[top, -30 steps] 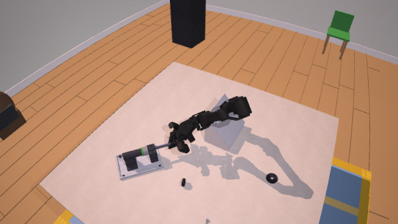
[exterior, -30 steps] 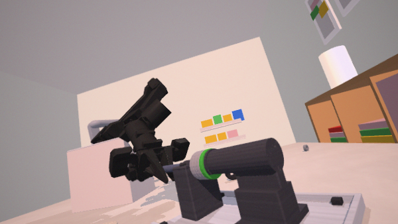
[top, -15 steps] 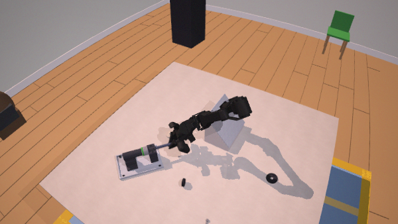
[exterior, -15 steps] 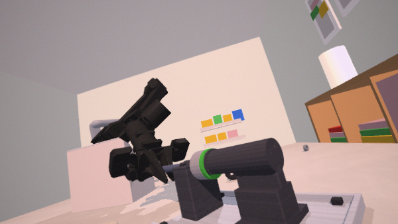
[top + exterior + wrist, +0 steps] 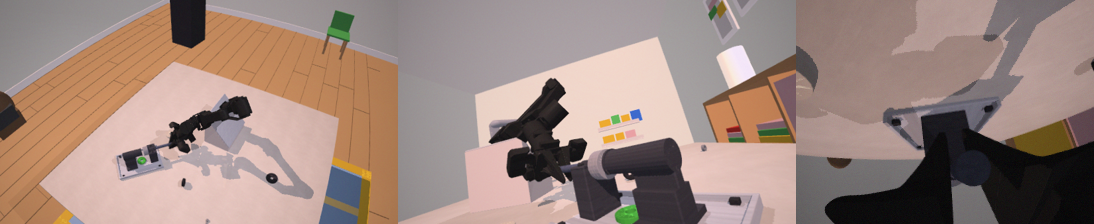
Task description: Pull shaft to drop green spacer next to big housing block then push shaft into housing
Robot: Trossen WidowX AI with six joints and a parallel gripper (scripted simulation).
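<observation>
My gripper tip is now 4 cm short of the shaft, 2 cm to the left of it and 2 cm below it. Also, from my gripper tip: green spacer 12 cm ahead, 8 cm to the right, 4 cm below; then dark ring 17 cm to the left, 10 cm ahead, 3 cm below.
</observation>
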